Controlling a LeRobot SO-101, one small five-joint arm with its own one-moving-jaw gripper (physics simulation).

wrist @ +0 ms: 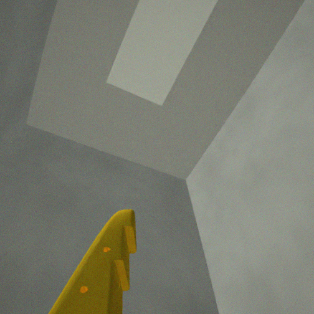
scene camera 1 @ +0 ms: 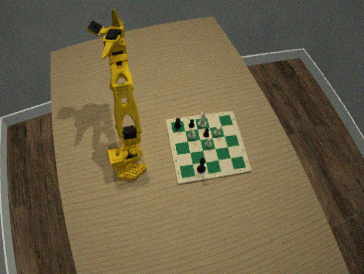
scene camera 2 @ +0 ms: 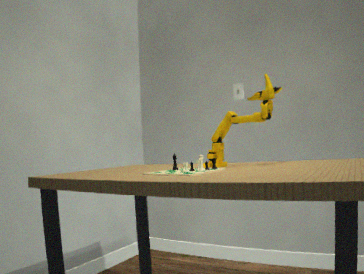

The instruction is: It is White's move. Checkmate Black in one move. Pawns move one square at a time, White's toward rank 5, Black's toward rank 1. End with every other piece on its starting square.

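Places are measured from the arm's base along level axes (x left, y back, z up), in metres.
Pixels of known places: hand, its tool point: (scene camera 1: 113, 11) (scene camera 2: 265, 74); arm's base, origin of its link: (scene camera 1: 135, 162).
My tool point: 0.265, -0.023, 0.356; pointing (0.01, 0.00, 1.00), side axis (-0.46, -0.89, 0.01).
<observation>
For each thing: its top centre in the pictures, then the offset to it from my tool point, as dx, dy, dz. Level surfaces: height alone.
- cream chessboard, centre of its top: (scene camera 1: 207, 144) (scene camera 2: 185, 170) -0.272, -0.196, -0.350
- tall white piece, centre of its top: (scene camera 1: 203, 111) -0.198, -0.205, -0.287
- tall black piece, centre of its top: (scene camera 1: 203, 158) (scene camera 2: 174, 153) -0.343, -0.150, -0.287
- wooden table, height of its surface: dz -0.356
The green and cream chessboard (scene camera 1: 226, 165) (scene camera 2: 154, 173) lies right of the arm. In scene camera 1, its far row holds a black piece (scene camera 1: 177, 124) at the left corner, a black pawn (scene camera 1: 191, 124) and a tall white piece (scene camera 1: 202, 120). The row nearer holds a white piece (scene camera 1: 192, 134), a black pawn (scene camera 1: 206, 133) and a white pawn (scene camera 1: 218, 131). A white pawn (scene camera 1: 208, 143) stands mid-board. A tall black piece (scene camera 1: 201, 166) (scene camera 2: 175, 162) stands on the near row. My gripper (scene camera 1: 109, 33) (scene camera 2: 257, 87) is fully open and empty, high above the table, away from the board.
The wooden table (scene camera 1: 150, 220) (scene camera 2: 300, 175) carries the arm's yellow base (scene camera 1: 125, 157) (scene camera 2: 217, 156), left of the board in scene camera 1. The wrist view faces the walls and ceiling, with one notched jaw at the bottom. Exact piece types are hard to tell.
</observation>
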